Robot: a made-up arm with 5 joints.
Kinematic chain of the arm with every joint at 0, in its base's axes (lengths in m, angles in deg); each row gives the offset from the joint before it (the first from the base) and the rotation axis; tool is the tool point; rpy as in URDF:
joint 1: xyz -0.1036 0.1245 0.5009 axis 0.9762 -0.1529 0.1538
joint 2: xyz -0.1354 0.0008 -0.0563 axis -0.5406 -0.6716 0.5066
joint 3: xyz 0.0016 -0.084 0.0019 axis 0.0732 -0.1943 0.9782
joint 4: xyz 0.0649 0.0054 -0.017 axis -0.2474 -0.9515 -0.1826
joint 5: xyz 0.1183 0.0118 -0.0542 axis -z
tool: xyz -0.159 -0.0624 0.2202 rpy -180 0 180
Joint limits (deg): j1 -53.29..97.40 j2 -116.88..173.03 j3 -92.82..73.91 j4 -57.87..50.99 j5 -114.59..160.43
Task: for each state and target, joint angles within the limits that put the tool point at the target. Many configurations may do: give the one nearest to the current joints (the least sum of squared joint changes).
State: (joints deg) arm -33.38 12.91 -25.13 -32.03 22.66
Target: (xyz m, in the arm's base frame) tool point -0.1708 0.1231 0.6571
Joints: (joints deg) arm -30.87 17.43 -25.83 -21.40 17.95
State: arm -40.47 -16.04 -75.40 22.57 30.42
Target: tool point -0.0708 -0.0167 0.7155
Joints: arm -53.29 2.03 -92.82 -27.09 81.18
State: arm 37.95 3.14 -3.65 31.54 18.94
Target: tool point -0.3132 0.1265 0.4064
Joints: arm 71.80 24.40 -0.56 50.99 20.16
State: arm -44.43 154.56 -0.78 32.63 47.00
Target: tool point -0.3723 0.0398 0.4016
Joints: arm -46.92 151.37 -6.30 11.19 64.67
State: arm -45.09 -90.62 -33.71 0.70 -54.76
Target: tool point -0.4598 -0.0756 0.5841
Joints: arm -40.91 -102.71 -34.01 0.03 -45.90
